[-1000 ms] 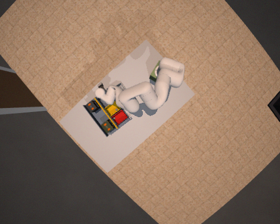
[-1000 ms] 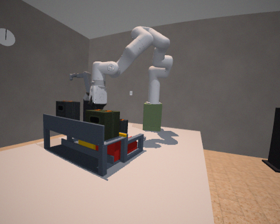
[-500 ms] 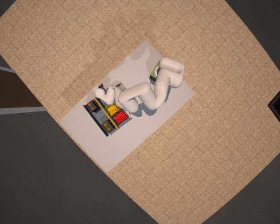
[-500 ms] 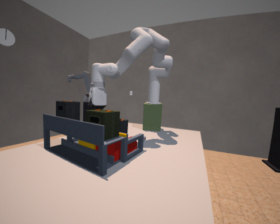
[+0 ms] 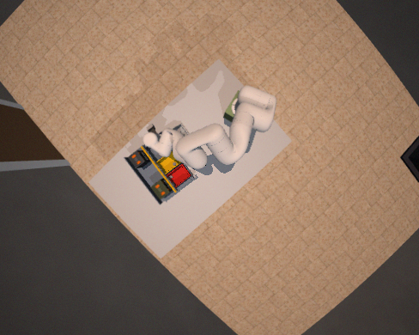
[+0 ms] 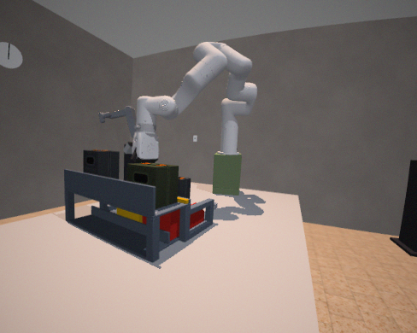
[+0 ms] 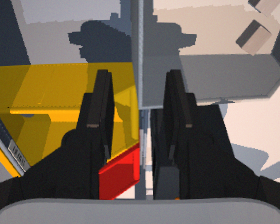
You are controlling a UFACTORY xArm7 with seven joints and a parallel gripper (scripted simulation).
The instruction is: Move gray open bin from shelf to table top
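Now: hand 100 mm above the gray open bin, 80 mm past it and 10 mm to the right of it. Round my hand: red bin 210 mm to the left, 110 mm ahead, 100 mm below; then yellow bin 100 mm to the left, 100 mm below, 100 mm ahead.
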